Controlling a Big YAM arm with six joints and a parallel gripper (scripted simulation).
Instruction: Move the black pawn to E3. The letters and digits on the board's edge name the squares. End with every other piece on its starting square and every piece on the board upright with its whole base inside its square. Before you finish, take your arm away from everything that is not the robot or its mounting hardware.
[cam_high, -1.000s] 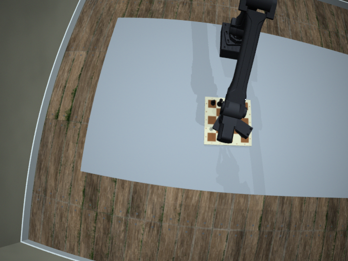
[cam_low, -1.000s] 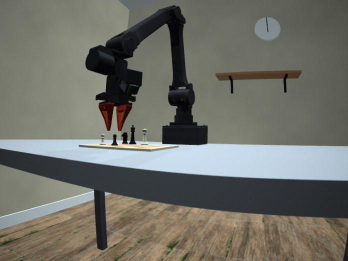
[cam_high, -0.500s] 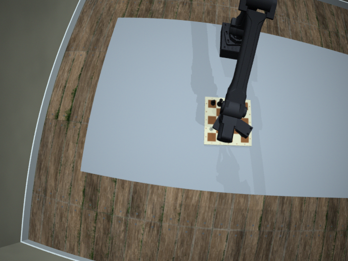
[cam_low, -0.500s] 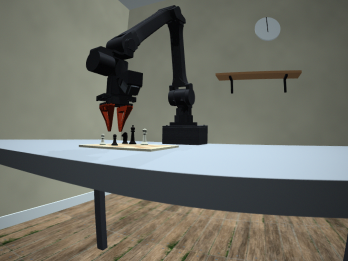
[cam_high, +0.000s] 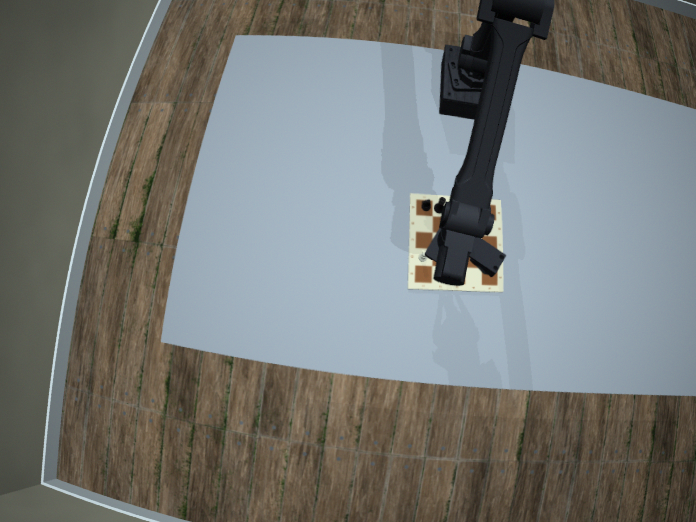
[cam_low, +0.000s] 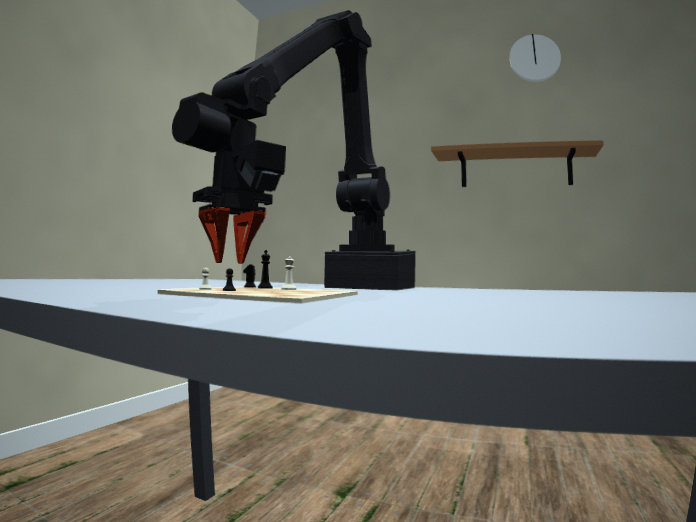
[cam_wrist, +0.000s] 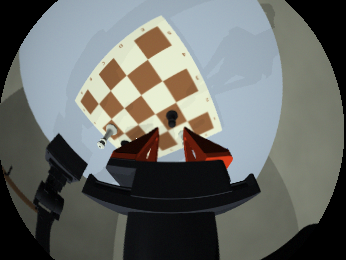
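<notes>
Right now my hand is 3 cm above the black pawn. Round my hand: white pawn: 4 cm to the right, 3 cm below; tall white piece: 11 cm behind, 5 cm to the left, 2 cm below; chessboard: 3 cm behind, 4 cm to the left, 5 cm below.
</notes>
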